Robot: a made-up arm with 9 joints. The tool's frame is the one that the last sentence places.
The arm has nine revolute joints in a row. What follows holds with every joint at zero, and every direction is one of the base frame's. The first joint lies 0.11 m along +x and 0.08 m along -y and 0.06 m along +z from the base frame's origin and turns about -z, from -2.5 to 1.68 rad. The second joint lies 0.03 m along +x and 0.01 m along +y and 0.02 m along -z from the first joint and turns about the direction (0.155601, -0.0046, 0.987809), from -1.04 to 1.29 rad. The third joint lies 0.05 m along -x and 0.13 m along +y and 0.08 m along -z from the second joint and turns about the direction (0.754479, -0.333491, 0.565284), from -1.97 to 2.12 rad. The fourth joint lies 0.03 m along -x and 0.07 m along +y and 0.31 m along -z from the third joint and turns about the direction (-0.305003, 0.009, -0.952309), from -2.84 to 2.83 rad. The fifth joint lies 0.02 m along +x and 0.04 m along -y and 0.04 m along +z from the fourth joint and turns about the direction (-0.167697, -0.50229, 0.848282), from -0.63 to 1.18 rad. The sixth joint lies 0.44 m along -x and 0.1 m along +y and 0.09 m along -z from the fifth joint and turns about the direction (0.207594, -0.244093, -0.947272), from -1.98 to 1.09 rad. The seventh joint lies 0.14 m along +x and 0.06 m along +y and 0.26 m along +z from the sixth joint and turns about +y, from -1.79 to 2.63 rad. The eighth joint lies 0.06 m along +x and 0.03 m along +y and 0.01 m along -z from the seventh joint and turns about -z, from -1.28 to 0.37 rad. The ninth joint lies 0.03 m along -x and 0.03 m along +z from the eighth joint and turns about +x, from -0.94 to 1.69 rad. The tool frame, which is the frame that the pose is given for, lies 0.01 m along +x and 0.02 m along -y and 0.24 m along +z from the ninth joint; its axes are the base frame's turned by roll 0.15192, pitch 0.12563 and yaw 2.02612 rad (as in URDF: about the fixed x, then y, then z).
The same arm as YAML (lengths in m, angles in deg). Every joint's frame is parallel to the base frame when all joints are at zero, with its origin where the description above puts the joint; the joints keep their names.
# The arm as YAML. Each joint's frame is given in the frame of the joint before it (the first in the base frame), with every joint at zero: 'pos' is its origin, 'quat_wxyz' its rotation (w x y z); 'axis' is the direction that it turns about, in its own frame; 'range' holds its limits. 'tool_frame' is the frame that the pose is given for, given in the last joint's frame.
length_unit: m
angle_unit: deg
joints:
  - joint: joint 1
    pos: [0.11, -0.08, 0.06]
    quat_wxyz: [1.0, 0.0, 0.0, 0.0]
    axis: [0.0, 0.0, -1.0]
    range: [-143.24, 96.26]
  - joint: joint 2
    pos: [0.03, 0.01, -0.02]
    quat_wxyz: [1.0, 0.0, 0.0, 0.0]
    axis: [0.155601, -0.0046, 0.987809]
    range: [-59.59, 73.91]
  - joint: joint 3
    pos: [-0.05, 0.13, -0.08]
    quat_wxyz: [1.0, 0.0, 0.0, 0.0]
    axis: [0.754479, -0.333491, 0.565284]
    range: [-112.87, 121.47]
  - joint: joint 4
    pos: [-0.03, 0.07, -0.31]
    quat_wxyz: [1.0, 0.0, 0.0, 0.0]
    axis: [-0.305003, 0.009, -0.952309]
    range: [-162.72, 162.15]
  - joint: joint 5
    pos: [0.02, -0.04, 0.04]
    quat_wxyz: [1.0, 0.0, 0.0, 0.0]
    axis: [-0.167697, -0.50229, 0.848282]
    range: [-36.1, 67.61]
  - joint: joint 6
    pos: [-0.44, 0.1, -0.09]
    quat_wxyz: [1.0, 0.0, 0.0, 0.0]
    axis: [0.207594, -0.244093, -0.947272]
    range: [-113.45, 62.45]
  - joint: joint 7
    pos: [0.14, 0.06, 0.26]
    quat_wxyz: [1.0, 0.0, 0.0, 0.0]
    axis: [0.0, 1.0, 0.0]
    range: [-102.56, 150.69]
  - joint: joint 8
    pos: [0.06, 0.03, -0.01]
    quat_wxyz: [1.0, 0.0, 0.0, 0.0]
    axis: [0.0, 0.0, -1.0]
    range: [-73.34, 21.2]
  - joint: joint 9
    pos: [-0.03, 0.0, 0.03]
    quat_wxyz: [1.0, 0.0, 0.0, 0.0]
    axis: [1.0, 0.0, 0.0]
    range: [-53.86, 96.83]
tool_frame:
  pos: [0.01, -0.02, 0.24]
  quat_wxyz: [0.530742, -0.013022, 0.097388, 0.841819]

